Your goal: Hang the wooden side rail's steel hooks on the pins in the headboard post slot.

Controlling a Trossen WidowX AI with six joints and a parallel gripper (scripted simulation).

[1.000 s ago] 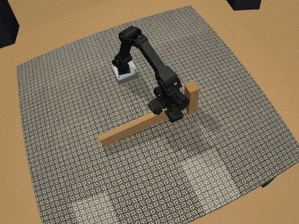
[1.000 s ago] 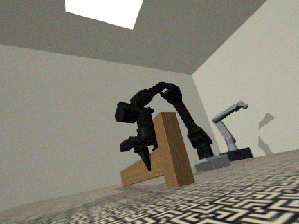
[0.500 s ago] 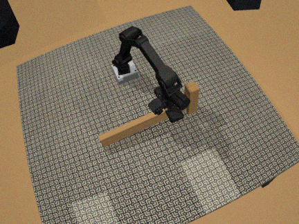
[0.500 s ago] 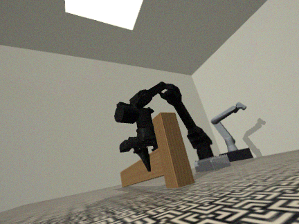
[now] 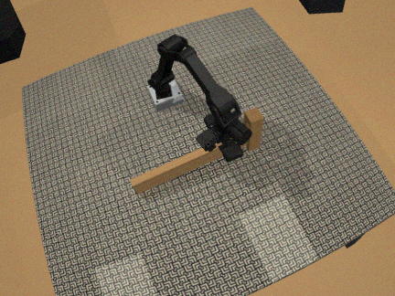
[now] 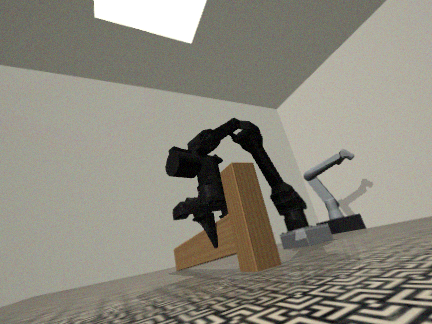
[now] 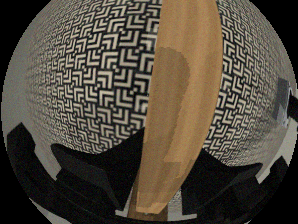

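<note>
Right now my gripper tip is 11 cm to the right of the headboard post, 4 cm below it and 3 cm past it.
</note>
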